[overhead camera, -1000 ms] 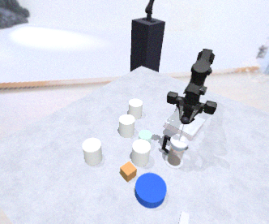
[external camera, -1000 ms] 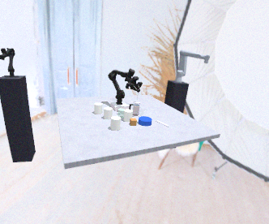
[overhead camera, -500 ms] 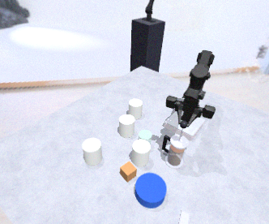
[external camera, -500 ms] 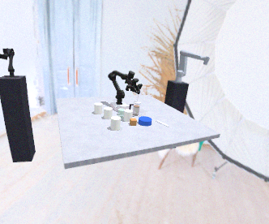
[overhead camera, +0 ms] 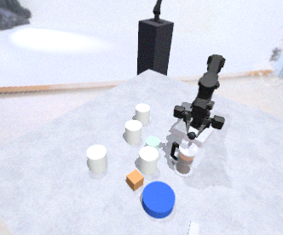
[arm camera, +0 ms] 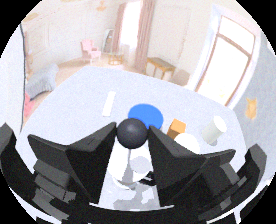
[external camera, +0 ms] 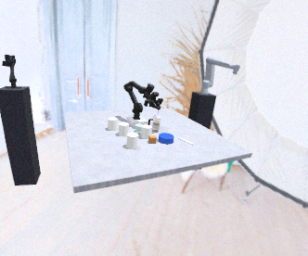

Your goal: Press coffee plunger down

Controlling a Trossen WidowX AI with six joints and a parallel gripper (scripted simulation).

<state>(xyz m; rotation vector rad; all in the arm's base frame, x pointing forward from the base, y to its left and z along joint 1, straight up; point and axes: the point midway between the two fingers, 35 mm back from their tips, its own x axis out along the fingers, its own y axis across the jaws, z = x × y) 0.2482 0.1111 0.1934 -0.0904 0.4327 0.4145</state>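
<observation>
My gripper tip is now 11 cm above the coffee press, 2 cm to the left of it and 1 cm past it. Round my gripper tip: blue round disc: 20 cm below, 18 cm ahead, 2 cm to the left; then pale green disc: 18 cm below, 17 cm to the right, 2 cm ahead; then small white stick: 22 cm below, 20 cm ahead, 19 cm to the left.
</observation>
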